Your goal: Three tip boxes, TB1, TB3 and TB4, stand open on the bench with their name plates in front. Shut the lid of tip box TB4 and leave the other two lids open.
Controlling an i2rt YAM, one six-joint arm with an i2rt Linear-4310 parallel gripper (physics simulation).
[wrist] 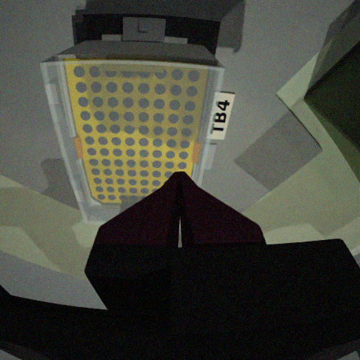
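Observation:
Tip box TB4 (137, 121) is at the upper left of the wrist view, with its yellow rack of round grey holes uncovered between clear walls. Its name plate (220, 116) lies along its right side in the view. A dark part with a grey tab (143, 29) is at the box's top end; which part is the lid is hard to tell. My gripper (179, 180) is shut and empty, its dark red fingertips overlapping the box's lower right part in the view; whether they touch it cannot be told. TB1 and TB3 do not show.
A large dark green block (337, 92) stands at the right edge of the view. Pale green areas (300, 185) and a darker grey patch (277, 152) mark the grey bench surface right of the box. Another pale green band runs at the lower left.

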